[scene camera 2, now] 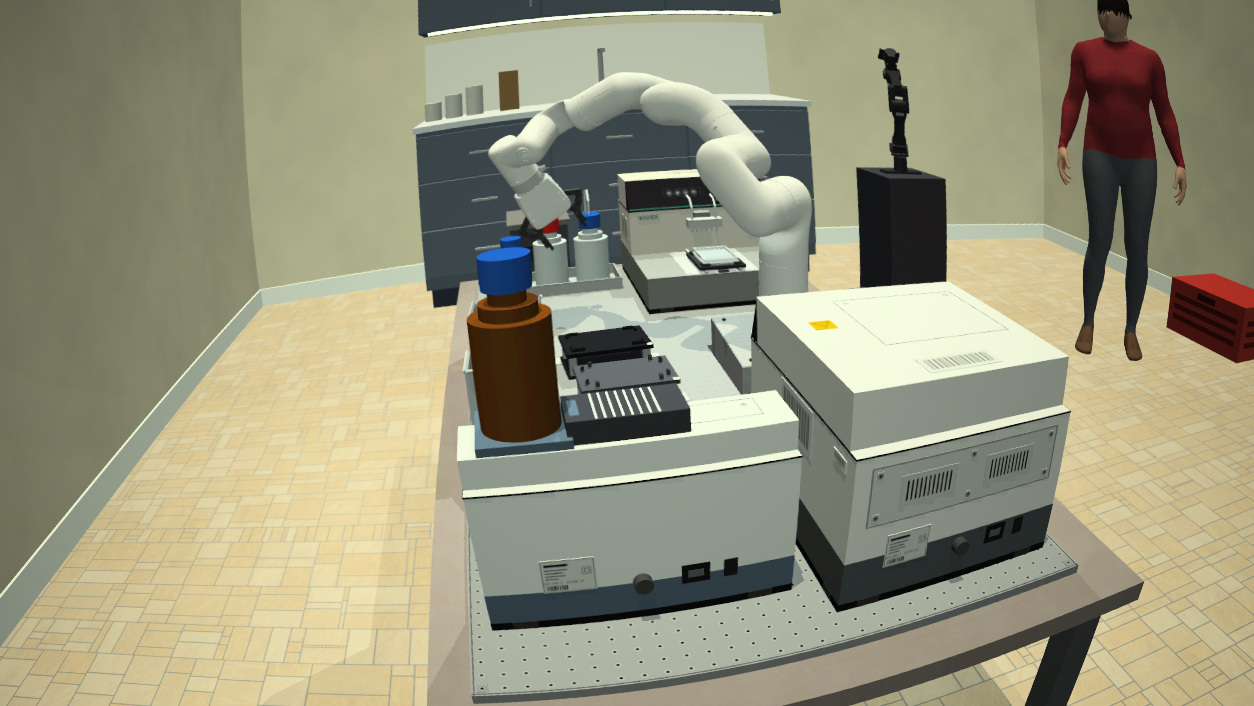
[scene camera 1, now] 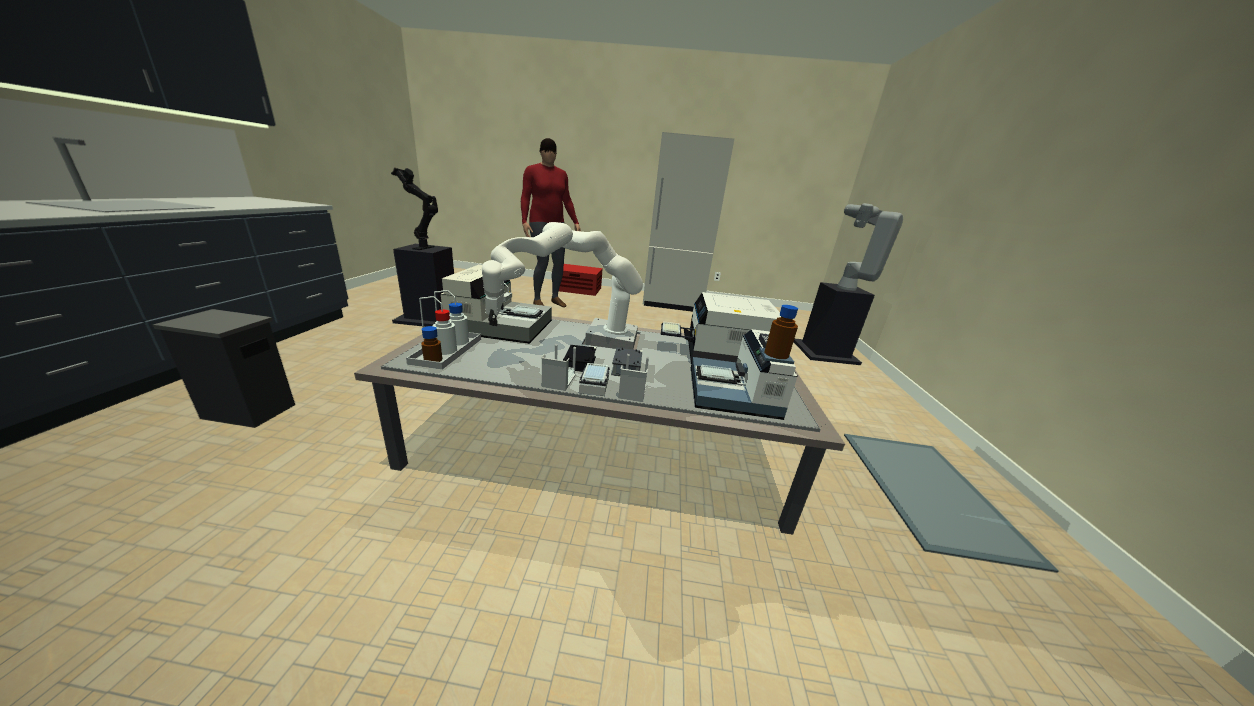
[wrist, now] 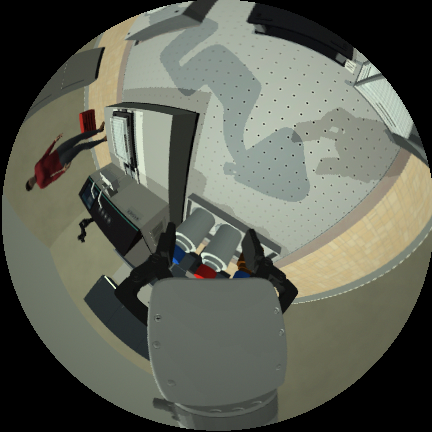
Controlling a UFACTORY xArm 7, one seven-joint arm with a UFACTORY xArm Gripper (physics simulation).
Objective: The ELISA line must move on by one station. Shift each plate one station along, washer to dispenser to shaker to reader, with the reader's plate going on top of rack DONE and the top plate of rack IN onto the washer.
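Frame: origin at the arm's base, x back, y right, z up, level; metres.
Seen in the pictures: gripper, between the fingertips: (scene camera 2: pixel 568 236) (scene camera 1: pixel 496 316) (wrist: pixel 210 233); arm's base, origin of its link: (scene camera 1: pixel 615 329).
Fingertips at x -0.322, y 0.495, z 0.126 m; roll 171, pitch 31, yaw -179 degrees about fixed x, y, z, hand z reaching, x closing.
Offsets run from my fingertips to a thing's middle. "spot": to the spot under its first point.
My gripper (scene camera 1: pixel 496 313) (scene camera 2: pixel 563 223) (wrist: pixel 210 233) is open and empty, above the left part of the table near the bottles. A pale plate @[dx +0.340, dy -0.020, dz -0.077 m] (scene camera 1: pixel 523 311) (scene camera 2: pixel 716 256) (wrist: pixel 120 137) lies on the bench device with thin tubes at the back left. Another plate @[dx -0.099, dy -0.947, dz -0.105 m] (scene camera 1: pixel 719 373) lies on the blue-based device at the front right. A plate @[dx +0.287, dy -0.777, dz -0.069 m] (scene camera 1: pixel 670 328) sits beside the large white device at the back right. A light blue plate @[dx -0.188, dy -0.454, dz -0.118 m] (scene camera 1: pixel 594 374) lies between two upright panels at the front middle. Rack labels and device names are too small to read.
Capped bottles @[dx -0.012, dy +0.239, dz -0.056 m] (scene camera 1: pixel 444 336) (scene camera 2: pixel 550 258) (wrist: pixel 221 245) stand in a tray at the left. A brown bottle @[spot: dx -0.255, dy -1.096, dz +0.137 m] (scene camera 1: pixel 780 335) (scene camera 2: pixel 513 372) stands on the front right device. Dark stands (scene camera 1: pixel 626 359) (scene camera 2: pixel 605 340) are near the middle. A person (scene camera 1: pixel 547 192) (scene camera 2: pixel 1118 105) (wrist: pixel 47 167) stands behind the table.
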